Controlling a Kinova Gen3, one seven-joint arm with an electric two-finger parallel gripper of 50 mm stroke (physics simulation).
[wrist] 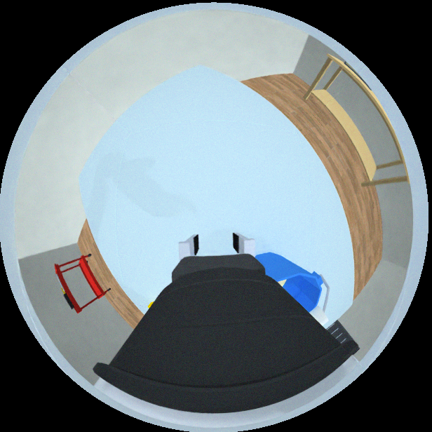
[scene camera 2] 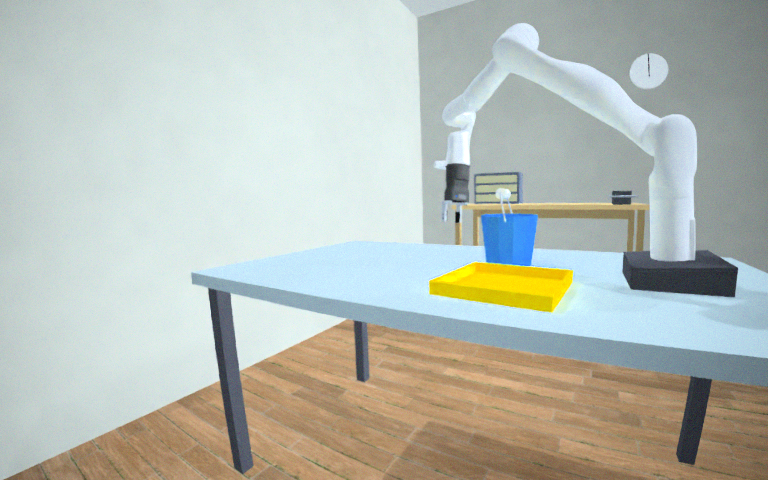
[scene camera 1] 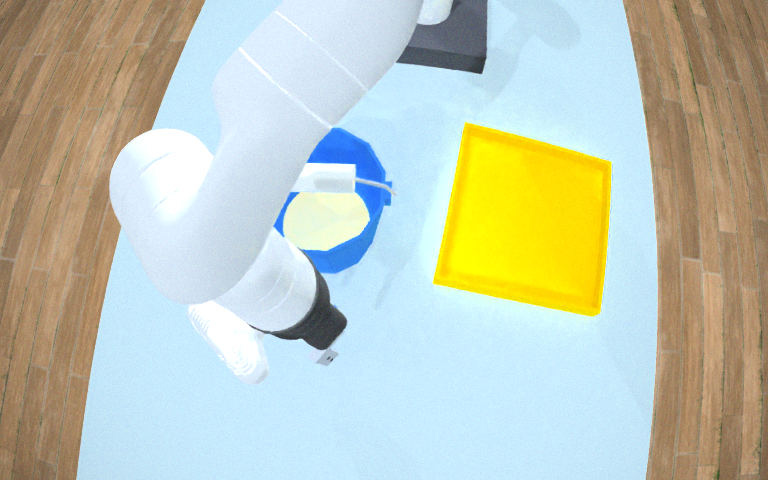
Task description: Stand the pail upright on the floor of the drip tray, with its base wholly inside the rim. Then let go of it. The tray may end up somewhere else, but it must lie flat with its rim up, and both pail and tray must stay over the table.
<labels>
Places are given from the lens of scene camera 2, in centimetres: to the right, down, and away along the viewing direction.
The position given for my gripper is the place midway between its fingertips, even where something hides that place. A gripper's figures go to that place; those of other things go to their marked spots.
my gripper [scene camera 2: 451, 222]: 22, -6, 110
blue pail [scene camera 2: 511, 243]: 37, 1, 96
yellow drip tray [scene camera 2: 534, 288]: 34, 11, 73
The marked spots on the yellow drip tray and the blue pail are 25 cm apart.
</labels>
